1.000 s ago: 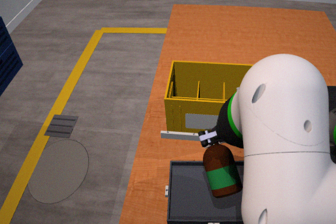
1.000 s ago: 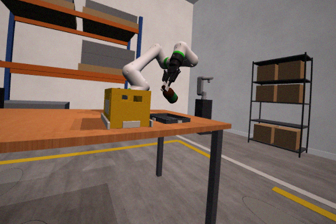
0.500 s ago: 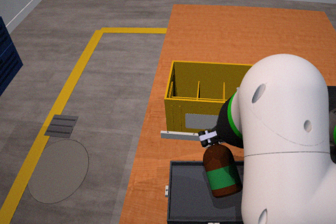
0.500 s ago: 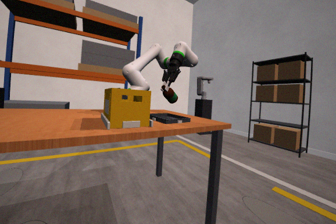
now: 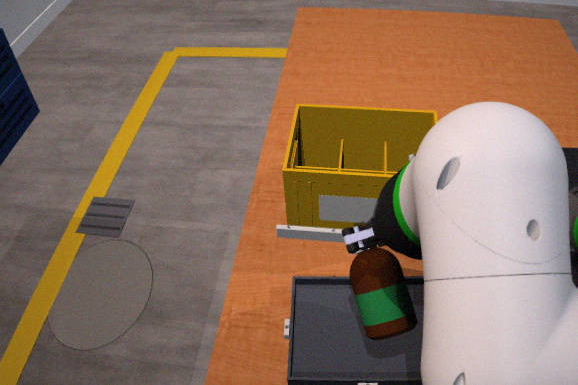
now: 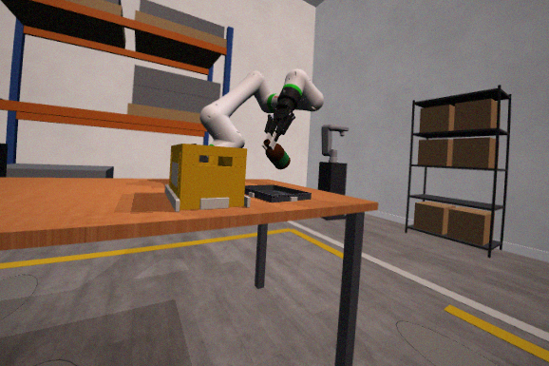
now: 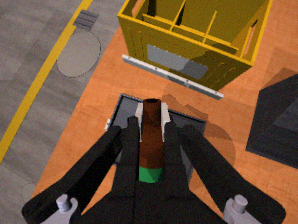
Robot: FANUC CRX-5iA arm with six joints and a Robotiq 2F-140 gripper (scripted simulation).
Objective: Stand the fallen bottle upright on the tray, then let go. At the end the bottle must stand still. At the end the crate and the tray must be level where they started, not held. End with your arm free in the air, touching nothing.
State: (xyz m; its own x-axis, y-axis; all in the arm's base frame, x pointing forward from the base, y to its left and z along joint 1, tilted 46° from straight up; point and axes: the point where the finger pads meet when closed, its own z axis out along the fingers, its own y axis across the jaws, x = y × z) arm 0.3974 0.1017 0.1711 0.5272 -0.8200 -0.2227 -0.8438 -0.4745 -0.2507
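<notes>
Right now the bottle is 20 mm behind my hand, 30 mm to the left of it and 40 mm below it. Also, from my hand: yellow crate: 40 mm ahead, 250 mm to the right, 140 mm below; then tray: 10 mm behind, 30 mm to the left, 210 mm below.
</notes>
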